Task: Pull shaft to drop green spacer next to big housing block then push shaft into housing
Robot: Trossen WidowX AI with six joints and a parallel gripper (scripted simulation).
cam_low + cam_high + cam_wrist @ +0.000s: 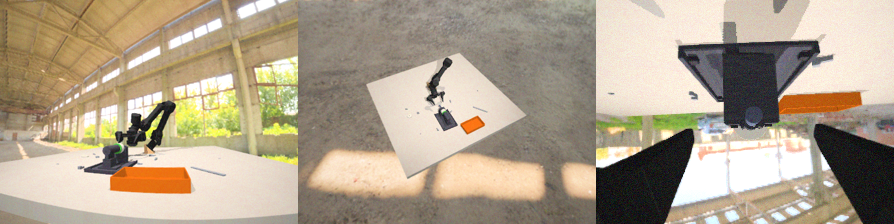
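My gripper tip is now 8 cm short of the grey shaft, 1 cm to the left of it and 1 cm above it. From my gripper tip the other things lie so: white spacer 9 cm ahead, 2 cm to the right, 1 cm below; then green spacer 12 cm ahead, 2 cm to the right, 1 cm below; then orange tray 36 cm ahead, 14 cm to the left, 8 cm below.
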